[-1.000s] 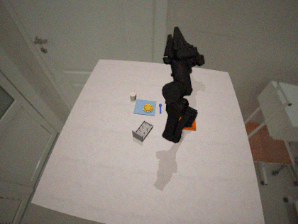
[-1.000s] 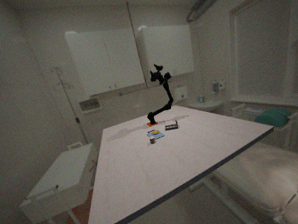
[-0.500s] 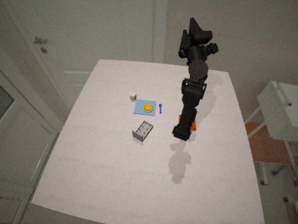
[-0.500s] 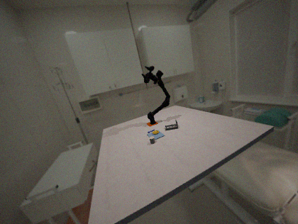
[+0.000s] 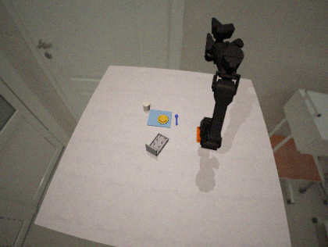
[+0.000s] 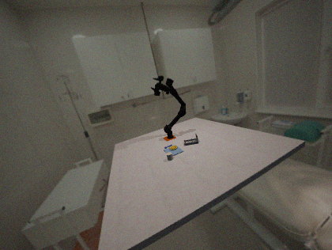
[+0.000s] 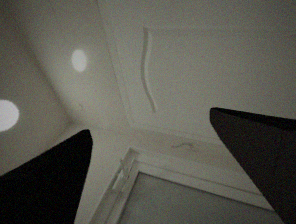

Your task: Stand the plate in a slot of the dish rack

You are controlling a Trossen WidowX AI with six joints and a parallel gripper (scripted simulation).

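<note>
My gripper tip is now 60 cm above the yellow plate, 17 cm short of it and 2 cm to the left of it. From my gripper tip the other things lie so: grey dish rack: 59 cm below, 20 cm ahead, 16 cm to the left; blue spoon: 61 cm below, 8 cm ahead, 3 cm to the right; blue mat: 62 cm below, 19 cm ahead, 4 cm to the right.
</note>
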